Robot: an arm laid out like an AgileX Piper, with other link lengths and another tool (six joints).
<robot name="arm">
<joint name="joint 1" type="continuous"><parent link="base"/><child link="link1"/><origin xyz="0 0 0.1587" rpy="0 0 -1.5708"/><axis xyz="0 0 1"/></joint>
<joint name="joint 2" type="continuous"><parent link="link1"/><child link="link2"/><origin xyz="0 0 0" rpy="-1.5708 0 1.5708"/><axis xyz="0 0 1"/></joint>
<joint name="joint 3" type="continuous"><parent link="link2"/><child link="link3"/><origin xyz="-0.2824 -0.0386 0" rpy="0 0 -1.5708"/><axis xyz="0 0 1"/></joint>
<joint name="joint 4" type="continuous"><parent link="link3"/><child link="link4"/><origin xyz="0.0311 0.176 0" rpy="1.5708 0 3.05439"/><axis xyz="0 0 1"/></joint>
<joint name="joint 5" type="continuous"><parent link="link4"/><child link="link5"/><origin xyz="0 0 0" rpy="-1.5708 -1.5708 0"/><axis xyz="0 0 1"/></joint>
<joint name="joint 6" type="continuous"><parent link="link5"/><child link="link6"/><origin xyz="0.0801 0 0" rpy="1.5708 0 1.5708"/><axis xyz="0 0 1"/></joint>
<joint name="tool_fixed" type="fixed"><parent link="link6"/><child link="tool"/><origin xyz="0.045 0.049 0.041" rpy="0 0.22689 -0.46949"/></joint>
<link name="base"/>
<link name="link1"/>
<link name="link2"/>
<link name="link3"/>
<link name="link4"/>
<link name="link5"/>
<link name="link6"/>
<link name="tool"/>
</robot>
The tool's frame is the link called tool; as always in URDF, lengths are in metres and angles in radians. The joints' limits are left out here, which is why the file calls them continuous.
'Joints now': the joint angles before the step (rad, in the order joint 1, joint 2, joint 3, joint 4, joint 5, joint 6). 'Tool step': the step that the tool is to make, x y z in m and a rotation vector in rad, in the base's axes. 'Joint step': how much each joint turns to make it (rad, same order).
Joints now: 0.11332 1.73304 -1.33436 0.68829 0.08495 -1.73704
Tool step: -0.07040 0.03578 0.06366 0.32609 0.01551 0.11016
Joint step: 0.00000 -0.25339 0.00001 0.14494 0.28217 0.16022
